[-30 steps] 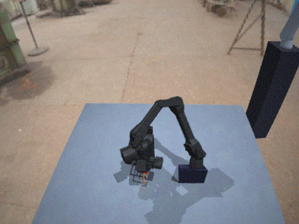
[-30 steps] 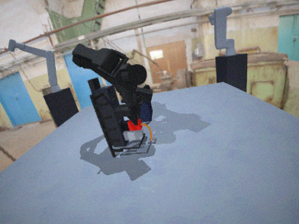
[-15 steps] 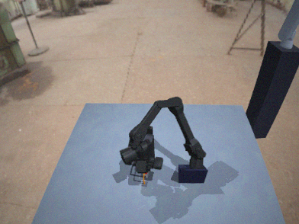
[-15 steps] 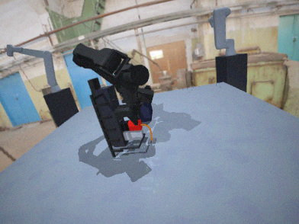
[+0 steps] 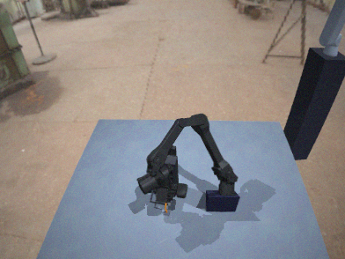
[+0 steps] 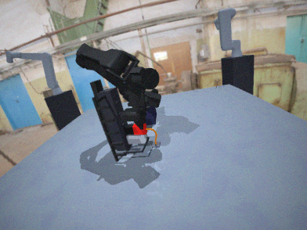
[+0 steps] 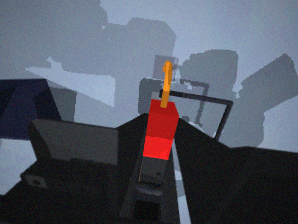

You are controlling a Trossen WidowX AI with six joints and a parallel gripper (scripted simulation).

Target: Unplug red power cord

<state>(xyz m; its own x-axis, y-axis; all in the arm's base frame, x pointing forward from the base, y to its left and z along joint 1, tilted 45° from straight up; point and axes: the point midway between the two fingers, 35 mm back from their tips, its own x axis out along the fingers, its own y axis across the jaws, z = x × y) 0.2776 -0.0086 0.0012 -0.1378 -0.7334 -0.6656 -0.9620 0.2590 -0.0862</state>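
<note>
Right now the red plug is 3 cm to the right of my gripper tip.
</note>
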